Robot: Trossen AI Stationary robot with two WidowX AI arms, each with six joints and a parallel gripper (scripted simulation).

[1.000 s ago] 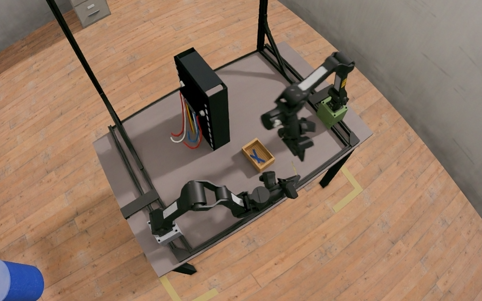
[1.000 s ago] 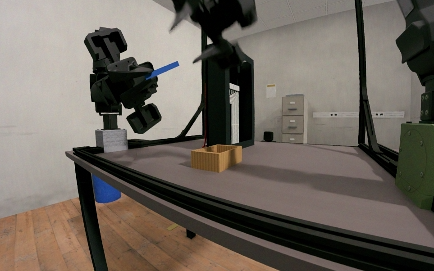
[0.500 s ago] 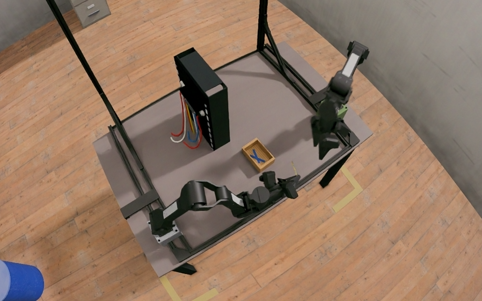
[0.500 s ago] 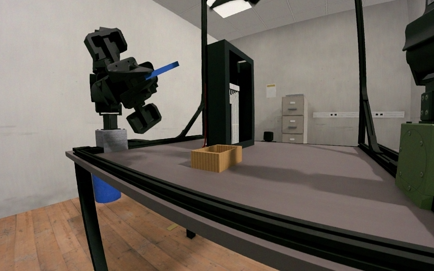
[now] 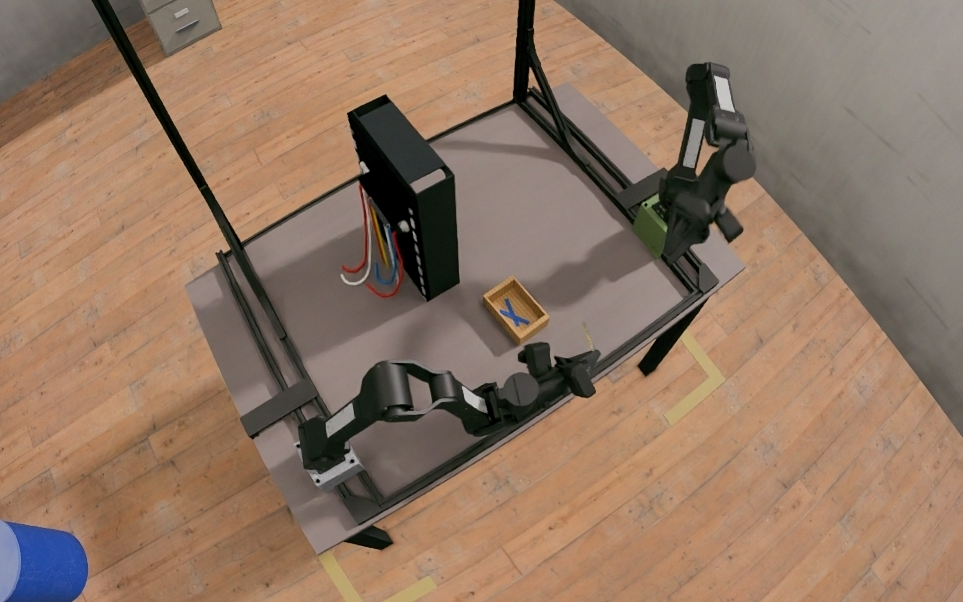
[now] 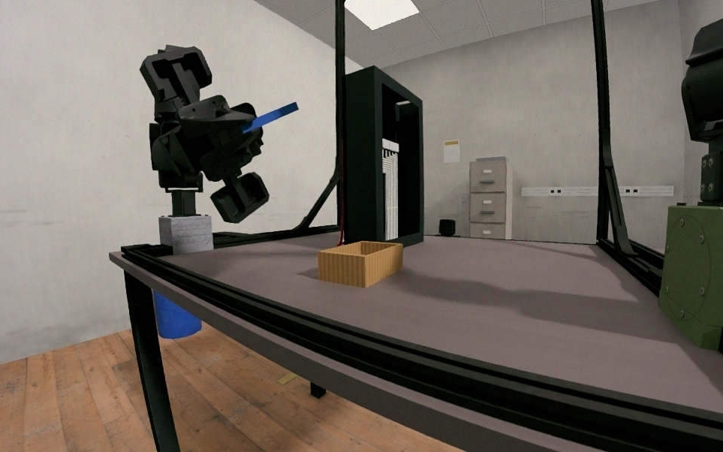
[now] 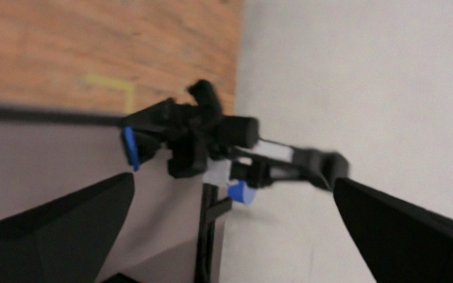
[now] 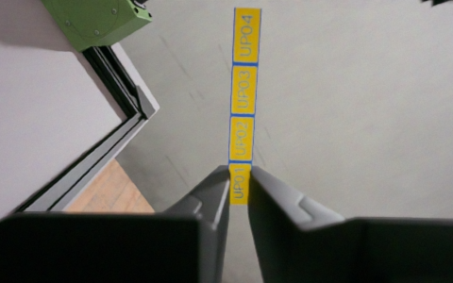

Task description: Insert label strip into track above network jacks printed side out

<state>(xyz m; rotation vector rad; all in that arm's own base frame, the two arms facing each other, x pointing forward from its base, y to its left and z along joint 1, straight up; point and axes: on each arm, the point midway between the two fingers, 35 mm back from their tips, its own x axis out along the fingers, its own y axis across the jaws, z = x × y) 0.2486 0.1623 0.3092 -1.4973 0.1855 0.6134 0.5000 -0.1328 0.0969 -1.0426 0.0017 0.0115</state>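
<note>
Right now my right hand is 20 mm past the label strip, 30 mm to the right of it and 10 mm below it. From my right hand the other things lie so: wooden box 210 mm behind, 20 mm to the left, 170 mm below; black patch panel 470 mm behind, 110 mm to the right, 20 mm above.
</note>
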